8 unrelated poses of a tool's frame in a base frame.
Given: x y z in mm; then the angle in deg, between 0 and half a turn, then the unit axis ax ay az.
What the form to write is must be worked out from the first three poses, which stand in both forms.
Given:
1: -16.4 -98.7 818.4 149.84 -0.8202 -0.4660 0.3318
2: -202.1 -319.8 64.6 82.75 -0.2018 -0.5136 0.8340
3: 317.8 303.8 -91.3 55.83 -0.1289 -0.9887 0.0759
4: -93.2 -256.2 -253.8 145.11 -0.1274 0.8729 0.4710
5: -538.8 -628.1 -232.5 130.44 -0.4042 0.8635 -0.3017
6: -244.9 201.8 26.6 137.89 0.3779 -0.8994 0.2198
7: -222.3 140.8 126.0 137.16 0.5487 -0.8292 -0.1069
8: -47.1 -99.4 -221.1 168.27 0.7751 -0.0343 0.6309
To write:
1: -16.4 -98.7 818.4 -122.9 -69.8 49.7
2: -202.1 -319.8 64.6 -16.7 -42.5 69.0
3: 317.8 303.8 -91.3 -7.2 -55.2 4.2
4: -93.2 -256.2 -253.8 -18.5 126.7 68.3
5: -538.8 -628.1 -232.5 -52.7 112.6 -39.4
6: -244.9 201.8 26.6 52.1 -124.0 30.3
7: -222.3 140.8 126.0 75.3 -113.7 -14.7
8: -47.1 -99.4 -221.1 130.4 -5.8 106.2
